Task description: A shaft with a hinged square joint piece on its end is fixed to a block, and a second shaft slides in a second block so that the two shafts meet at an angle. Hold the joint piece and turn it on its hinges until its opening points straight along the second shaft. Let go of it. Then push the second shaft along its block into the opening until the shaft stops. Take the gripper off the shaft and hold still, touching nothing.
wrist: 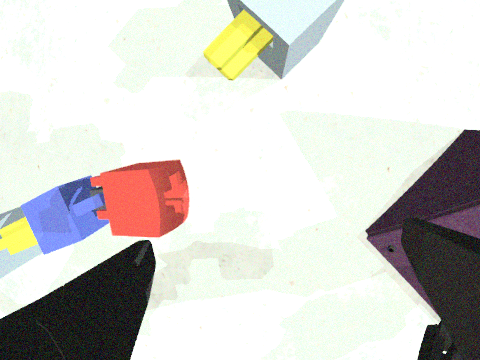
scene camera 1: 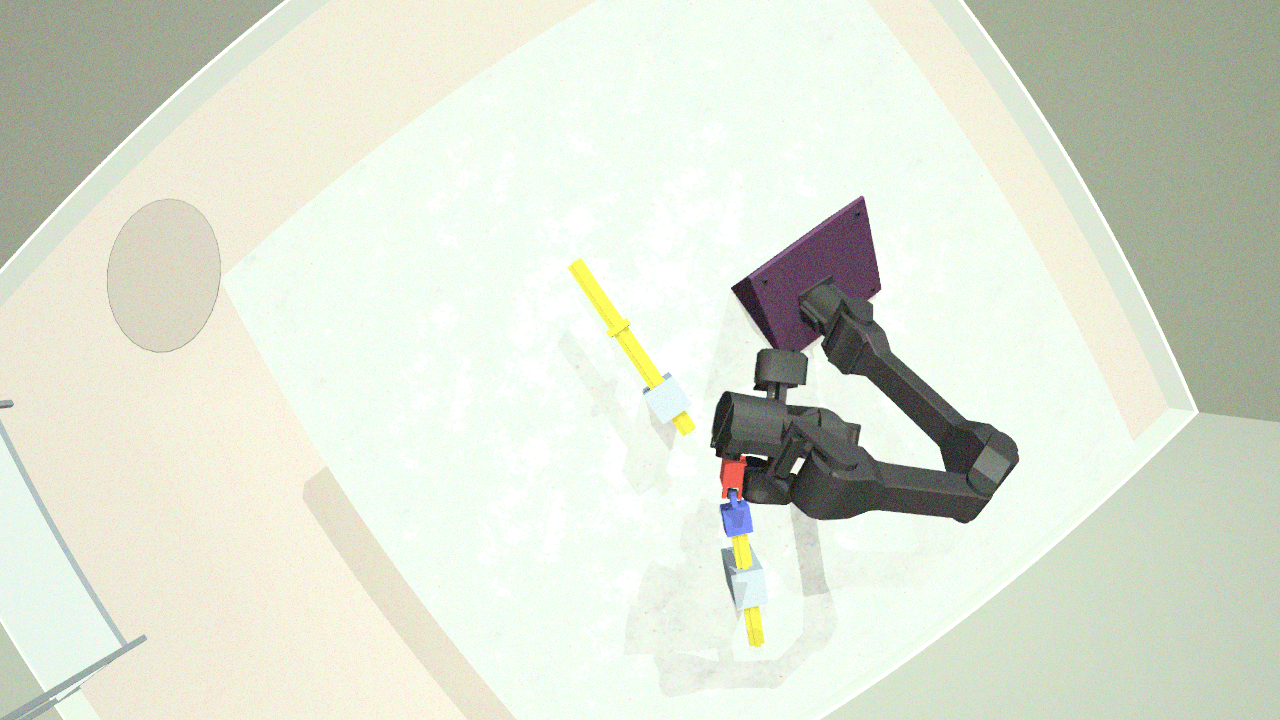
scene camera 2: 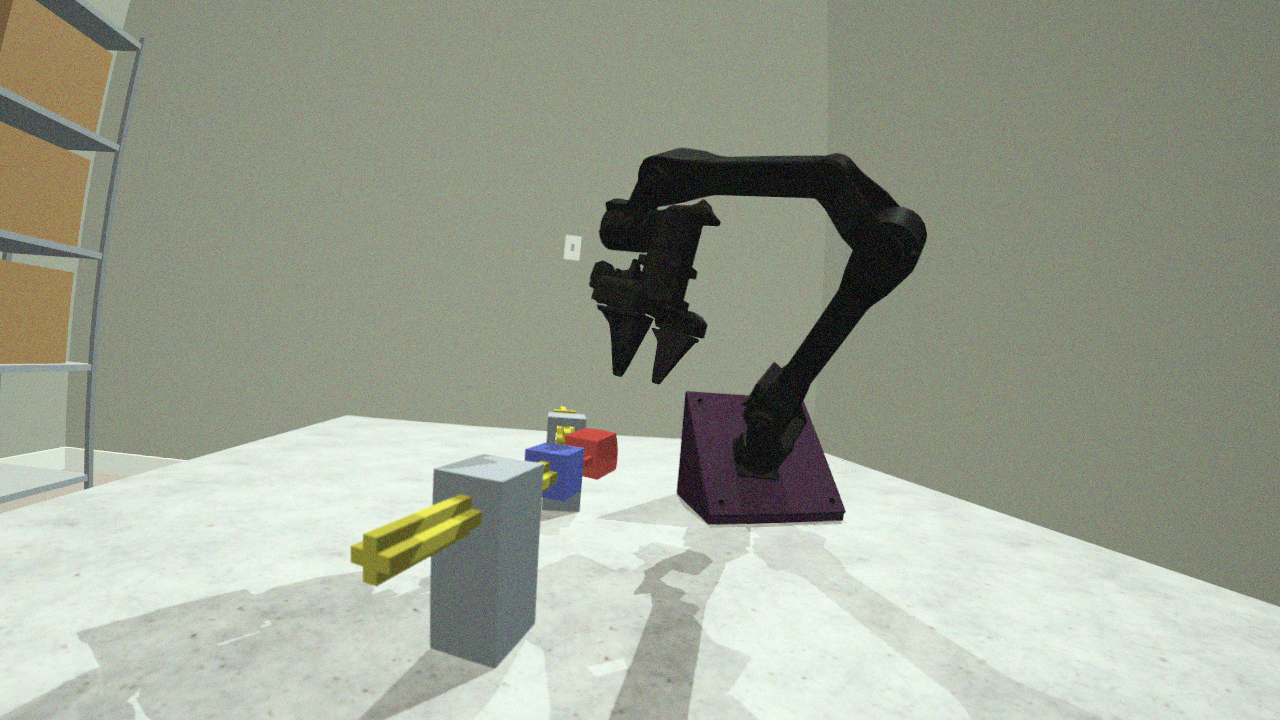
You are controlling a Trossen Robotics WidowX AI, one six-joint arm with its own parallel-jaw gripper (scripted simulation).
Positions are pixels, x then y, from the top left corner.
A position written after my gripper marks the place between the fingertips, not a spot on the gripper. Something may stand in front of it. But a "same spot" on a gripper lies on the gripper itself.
Labels:
my gripper: wrist; scene camera 1; scene camera 2 637,380
same spot on my gripper: (scene camera 1: 754,463) = (wrist: 63,341)

